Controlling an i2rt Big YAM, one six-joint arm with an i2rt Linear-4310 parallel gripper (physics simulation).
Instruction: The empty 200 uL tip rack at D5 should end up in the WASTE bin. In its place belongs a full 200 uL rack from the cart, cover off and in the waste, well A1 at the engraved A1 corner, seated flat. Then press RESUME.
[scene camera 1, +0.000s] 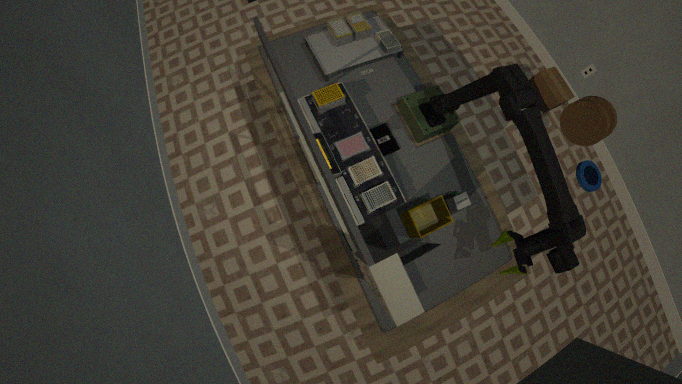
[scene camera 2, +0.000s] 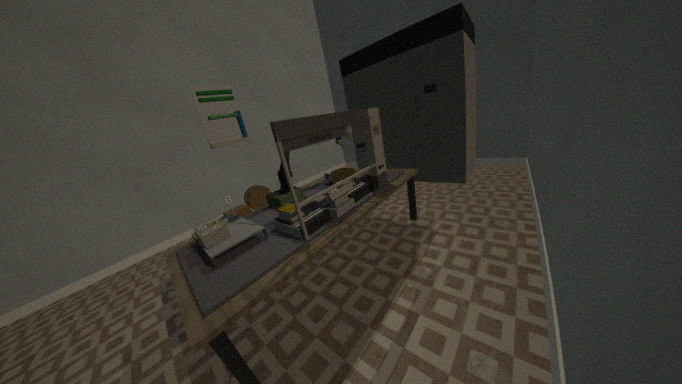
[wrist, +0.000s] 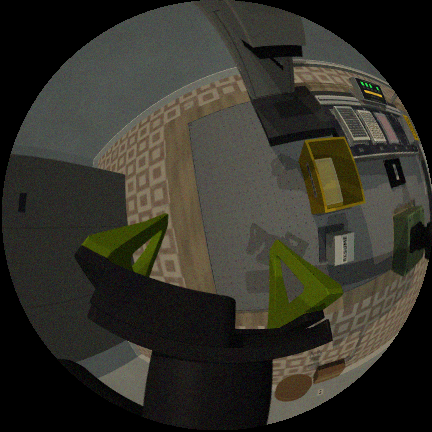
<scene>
My gripper (scene camera 1: 496, 259) is open, holding nothing. I also see a yellow waste bin (wrist: 337, 148) and a cart tray (scene camera 1: 331, 58).
My gripper also shows in the wrist view (wrist: 222, 233). The cart tray shows as well in scene camera 2 (scene camera 2: 240, 229).
</scene>
